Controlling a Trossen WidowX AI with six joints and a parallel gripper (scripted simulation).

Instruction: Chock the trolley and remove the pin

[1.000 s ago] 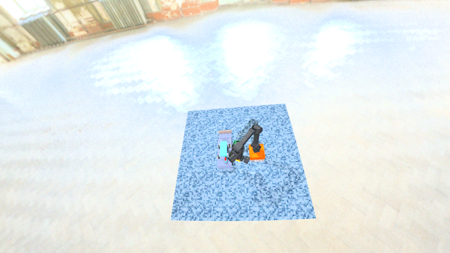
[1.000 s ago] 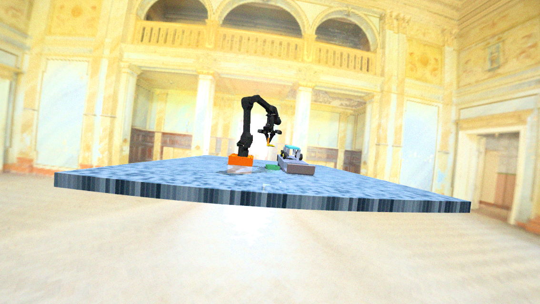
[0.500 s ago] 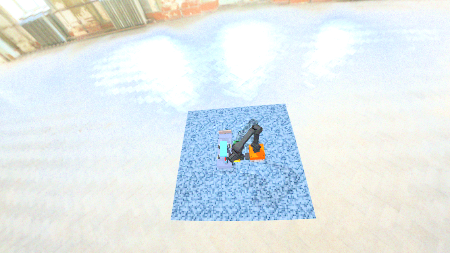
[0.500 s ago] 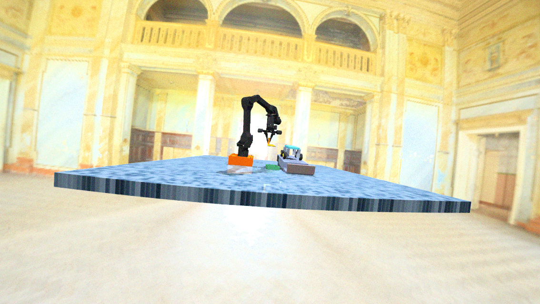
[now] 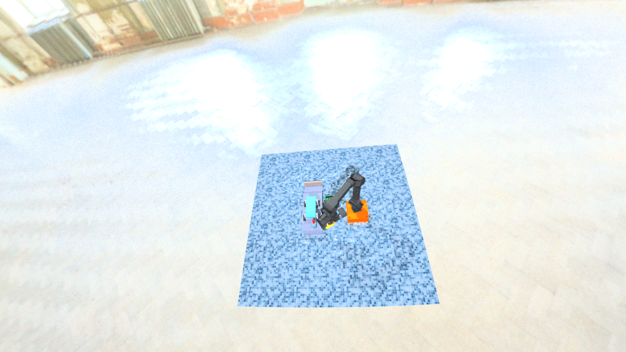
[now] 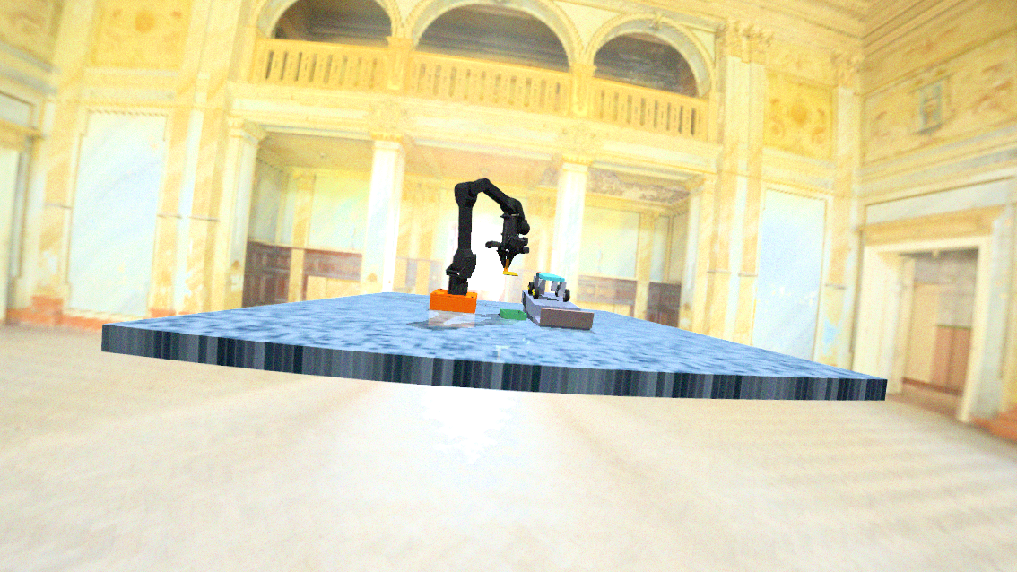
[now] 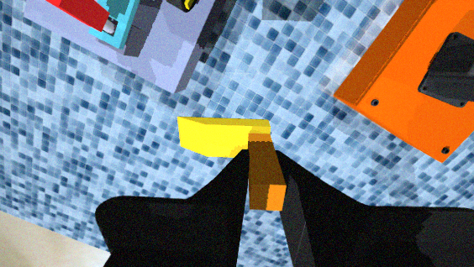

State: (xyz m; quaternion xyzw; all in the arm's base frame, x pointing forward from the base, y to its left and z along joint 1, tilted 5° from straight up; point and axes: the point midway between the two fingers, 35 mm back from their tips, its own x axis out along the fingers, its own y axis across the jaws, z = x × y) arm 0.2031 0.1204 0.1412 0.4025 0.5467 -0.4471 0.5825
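Now: gripper tip 20 mm short of the yellow chock and 10 mm above it. Also, from my gripper tip: red-headed stop pin (130 mm ahead, 40 mm to the right, 40 mm below); then trolley (160 mm to the right, 130 mm ahead, 60 mm below); then lilac ramp (170 mm to the right, 130 mm below, 130 mm ahead).
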